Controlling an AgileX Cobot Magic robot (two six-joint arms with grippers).
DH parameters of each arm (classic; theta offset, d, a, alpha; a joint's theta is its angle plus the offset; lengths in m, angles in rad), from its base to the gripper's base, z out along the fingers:
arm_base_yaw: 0 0.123 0 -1.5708
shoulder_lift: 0.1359 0 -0.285 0
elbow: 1.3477 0 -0.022 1.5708
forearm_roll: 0 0.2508 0 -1.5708
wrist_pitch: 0 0 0.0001 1.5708
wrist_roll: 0 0.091 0 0
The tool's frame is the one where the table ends.
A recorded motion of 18 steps. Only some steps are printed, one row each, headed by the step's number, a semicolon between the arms.
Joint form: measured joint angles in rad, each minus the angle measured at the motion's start. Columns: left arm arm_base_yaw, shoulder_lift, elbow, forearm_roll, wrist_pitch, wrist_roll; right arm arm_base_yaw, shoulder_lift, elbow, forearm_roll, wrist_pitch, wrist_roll.
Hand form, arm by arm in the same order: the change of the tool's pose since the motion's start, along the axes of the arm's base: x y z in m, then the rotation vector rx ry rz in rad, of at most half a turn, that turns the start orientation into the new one. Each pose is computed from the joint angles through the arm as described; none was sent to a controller.
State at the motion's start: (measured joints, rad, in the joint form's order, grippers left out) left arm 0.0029 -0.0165 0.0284 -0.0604 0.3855 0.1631; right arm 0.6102 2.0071 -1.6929 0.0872 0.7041 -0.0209
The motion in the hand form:
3: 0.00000 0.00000 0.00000 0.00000 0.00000 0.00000; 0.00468 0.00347 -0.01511 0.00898 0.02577 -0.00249
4: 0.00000 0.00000 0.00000 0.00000 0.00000 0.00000; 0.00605 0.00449 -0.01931 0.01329 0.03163 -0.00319
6: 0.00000 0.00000 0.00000 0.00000 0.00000 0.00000; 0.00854 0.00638 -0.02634 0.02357 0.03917 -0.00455
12: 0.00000 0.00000 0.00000 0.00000 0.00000 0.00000; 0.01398 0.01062 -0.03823 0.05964 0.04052 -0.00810
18: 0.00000 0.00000 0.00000 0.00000 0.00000 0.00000; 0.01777 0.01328 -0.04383 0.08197 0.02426 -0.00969
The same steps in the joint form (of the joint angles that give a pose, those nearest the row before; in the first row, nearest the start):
3: 0.0000 0.0000 0.0000 0.0000 0.0000 0.0000; -0.0032 0.0354 0.0000 0.0309 -0.0186 -0.0125
4: 0.0000 0.0000 0.0000 0.0000 0.0000 0.0000; -0.0042 0.0453 0.0000 0.0411 -0.0259 -0.0173
6: 0.0000 0.0000 0.0000 0.0000 0.0000 0.0000; -0.0060 0.0625 0.0000 0.0610 -0.0421 -0.0271
12: 0.0000 0.0000 0.0000 0.0000 0.0000 0.0000; -0.0097 0.0941 0.0000 0.1136 -0.0907 -0.0563
18: 0.0000 0.0000 0.0000 0.0000 0.0000 0.0000; -0.0108 0.1110 0.0000 0.1385 -0.1322 -0.0753

